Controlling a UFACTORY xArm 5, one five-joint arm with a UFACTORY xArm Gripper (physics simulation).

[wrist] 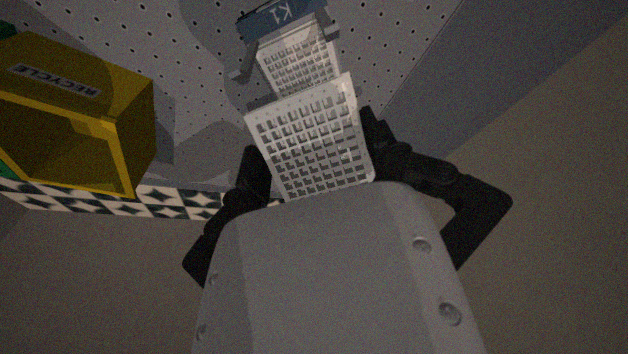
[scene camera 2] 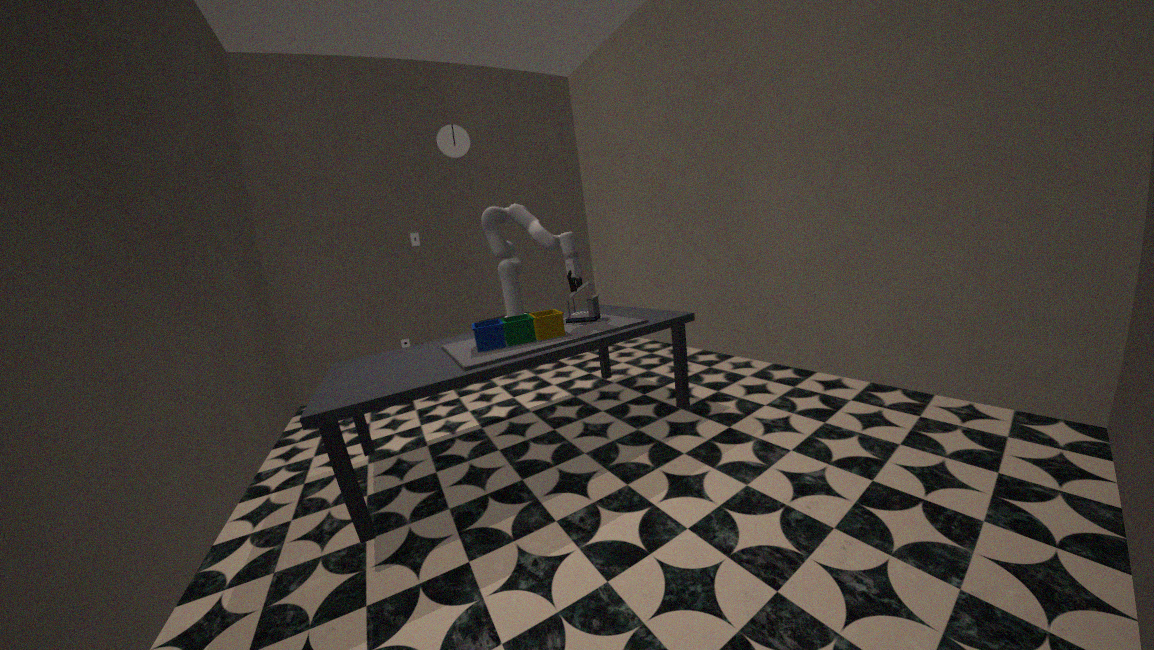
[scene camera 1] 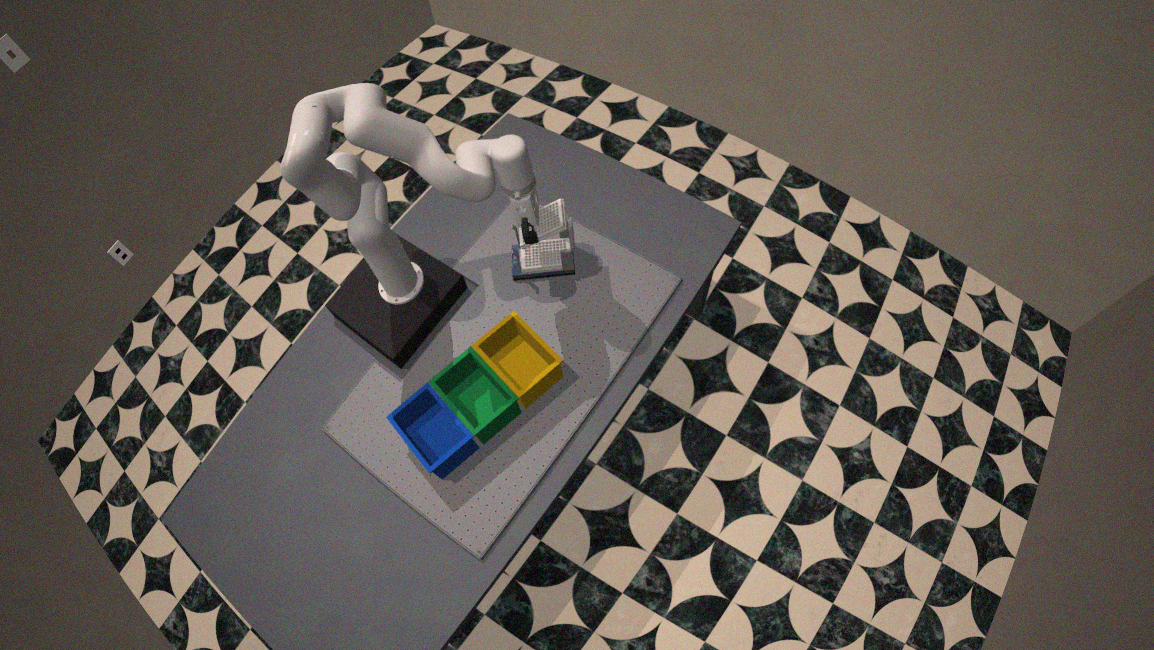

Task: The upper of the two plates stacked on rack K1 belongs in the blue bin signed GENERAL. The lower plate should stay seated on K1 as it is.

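Frame: origin at the arm's base, x ahead, y left, z up, level; centimetres.
Seen in the pictures: gripper, fingertip midpoint: (wrist: pixel 309 140) (scene camera 2: pixel 577 290) (scene camera 1: pixel 531 227); arm's base at its link origin: (scene camera 1: pixel 401 283).
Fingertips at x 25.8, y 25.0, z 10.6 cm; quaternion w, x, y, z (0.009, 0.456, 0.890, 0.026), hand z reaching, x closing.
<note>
Pixels of each thing's top centre, then the offset from my fingertips to it. Level surfaces: height alone.
- lower plate at its top centre: (wrist: pixel 308 90) (scene camera 1: pixel 545 253) (scene camera 2: pixel 584 312) dx +1.8, dy +1.4, dz -11.9 cm
- rack K1 at its top centre: (wrist: pixel 312 125) (scene camera 1: pixel 539 235) (scene camera 2: pixel 581 297) dx +1.3, dy +0.9, dz -3.8 cm
- green bin at its top centre: (scene camera 1: pixel 472 389) (scene camera 2: pixel 516 318) dx +9.6, dy -39.4, dz -5.8 cm
- perforated board at its surface level: dz -15.7 cm
My gripper (scene camera 1: pixel 532 230) (scene camera 2: pixel 574 282) (wrist: pixel 309 140) is shut on the upper plate, with a black finger at each long side. The upper plate (scene camera 1: pixel 553 214) (wrist: pixel 315 145) is white with a grid of wells. It is held above the rack and looks tilted. The lower plate (scene camera 1: pixel 544 254) (scene camera 2: pixel 583 314) (wrist: pixel 300 62) lies in rack K1 (scene camera 1: pixel 544 276) (wrist: pixel 280 16), between its grey guides, partly hidden by the upper plate in the wrist view. The blue bin (scene camera 1: pixel 433 431) (scene camera 2: pixel 488 335) stands at the end of the bin row. Its sign is not readable.
A green bin (scene camera 1: pixel 476 393) (scene camera 2: pixel 519 328) stands against the blue bin. A yellow bin (scene camera 1: pixel 519 357) (scene camera 2: pixel 549 324) (wrist: pixel 135 125), signed RECYCLE, stands at the row's end nearer the rack. The arm's dark base block (scene camera 1: pixel 367 327) is beside the perforated board (scene camera 1: pixel 484 524).
</note>
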